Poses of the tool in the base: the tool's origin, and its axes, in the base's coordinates. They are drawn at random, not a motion.
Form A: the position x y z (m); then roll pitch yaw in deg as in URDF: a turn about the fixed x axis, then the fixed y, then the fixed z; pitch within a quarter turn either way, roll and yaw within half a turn.
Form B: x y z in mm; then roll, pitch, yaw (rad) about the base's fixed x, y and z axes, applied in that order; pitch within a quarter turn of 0, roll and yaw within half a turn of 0. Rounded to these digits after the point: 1 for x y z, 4 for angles.
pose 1, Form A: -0.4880 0.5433 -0.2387 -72.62 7.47 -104.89
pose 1, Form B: -488.0 543.3 -238.7 -1.2675 0.1304 -1.8307
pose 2, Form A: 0.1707 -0.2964 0.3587 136.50 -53.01 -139.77
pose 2, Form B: 170.7 -296.4 358.7 2.3824 -0.9252 -2.4394
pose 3, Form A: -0.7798 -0.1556 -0.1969 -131.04 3.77 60.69
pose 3, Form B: -779.8 -155.6 -196.9 -2.2871 0.0658 1.0592
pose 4, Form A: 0.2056 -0.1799 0.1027 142.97 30.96 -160.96
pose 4, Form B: 205.6 -179.9 102.7 2.4953 0.5404 -2.8093
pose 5, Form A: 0.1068 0.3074 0.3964 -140.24 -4.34 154.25
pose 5, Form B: 106.8 307.4 396.4 -2.4476 -0.0757 2.6922
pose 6, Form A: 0.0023 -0.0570 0.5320 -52.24 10.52 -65.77
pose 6, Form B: 2.3 -57.0 532.0 -0.9118 0.1836 -1.1479
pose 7, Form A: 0.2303 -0.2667 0.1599 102.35 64.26 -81.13
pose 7, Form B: 230.3 -266.7 159.9 1.7863 1.1215 -1.4160
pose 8, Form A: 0.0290 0.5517 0.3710 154.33 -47.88 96.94
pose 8, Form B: 29.0 551.7 371.0 2.6936 -0.8357 1.6919
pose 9, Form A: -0.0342 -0.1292 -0.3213 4.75 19.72 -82.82
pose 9, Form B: -34.2 -129.2 -321.3 0.0829 0.3442 -1.4455
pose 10, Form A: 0.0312 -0.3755 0.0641 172.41 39.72 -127.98
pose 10, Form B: 31.2 -375.5 64.1 3.0091 0.6932 -2.2337
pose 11, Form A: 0.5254 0.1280 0.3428 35.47 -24.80 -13.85
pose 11, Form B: 525.4 128.0 342.8 0.6191 -0.4328 -0.2417
